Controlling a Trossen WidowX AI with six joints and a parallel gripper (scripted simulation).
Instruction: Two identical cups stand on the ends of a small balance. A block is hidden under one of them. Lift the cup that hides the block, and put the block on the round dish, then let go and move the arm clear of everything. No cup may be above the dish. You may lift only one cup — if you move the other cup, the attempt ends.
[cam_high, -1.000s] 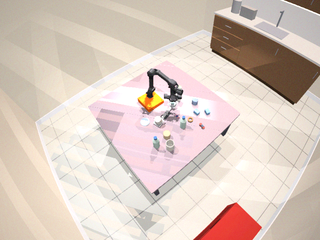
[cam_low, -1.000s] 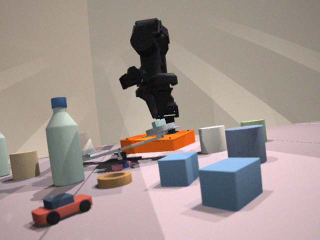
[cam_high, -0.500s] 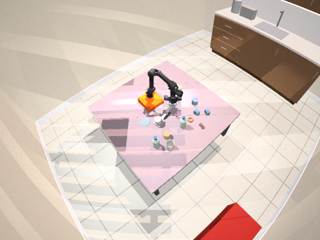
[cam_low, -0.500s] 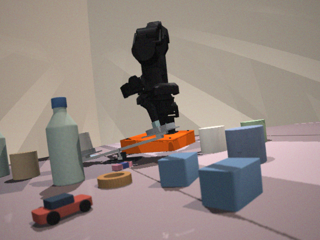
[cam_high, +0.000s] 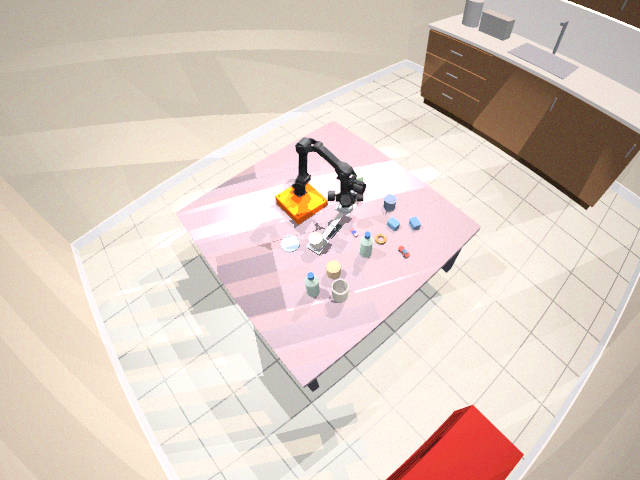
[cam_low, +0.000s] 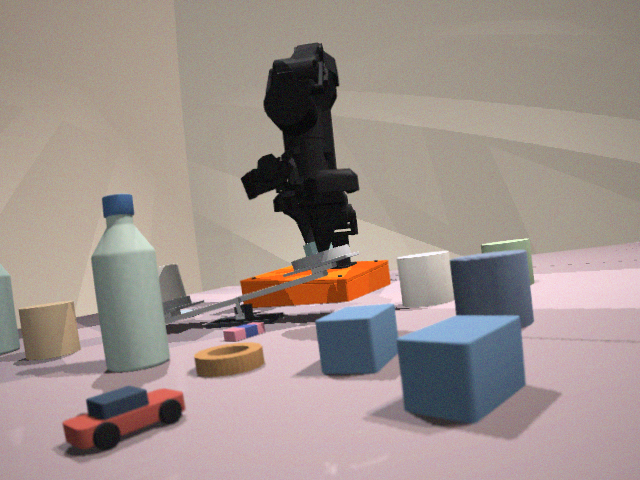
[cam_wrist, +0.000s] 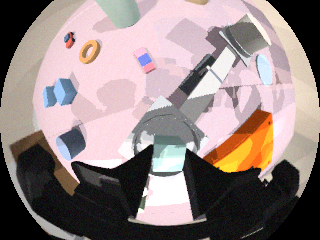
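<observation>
My gripper tip is 34 cm to the left of the round pale blue dish, 8 cm above it and 6 cm past it. Round my gripper tip: ring: 25 cm ahead, 7 cm below, 2 cm to the left; white cup: 15 cm to the left, 5 cm behind, 4 cm below; pale teal block: right at my gripper tip.
</observation>
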